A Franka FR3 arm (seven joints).
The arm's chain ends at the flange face. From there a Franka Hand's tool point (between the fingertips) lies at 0.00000 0.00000 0.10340 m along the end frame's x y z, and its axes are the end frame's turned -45 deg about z.
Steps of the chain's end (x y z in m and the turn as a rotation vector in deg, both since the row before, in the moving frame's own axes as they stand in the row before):
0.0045 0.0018 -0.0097 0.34 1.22 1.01
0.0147 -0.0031 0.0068 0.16 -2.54 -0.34
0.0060 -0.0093 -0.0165 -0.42 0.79 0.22
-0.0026 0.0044 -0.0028 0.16 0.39 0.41
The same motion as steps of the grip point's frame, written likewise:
0.0039 0.0056 -0.0097 -0.62 1.10 1.01
0.0095 0.0048 0.0067 1.91 -1.68 -0.34
0.0113 -0.0008 -0.0165 -0.86 0.26 0.22
-0.0042 0.0016 -0.0028 -0.16 0.39 0.41

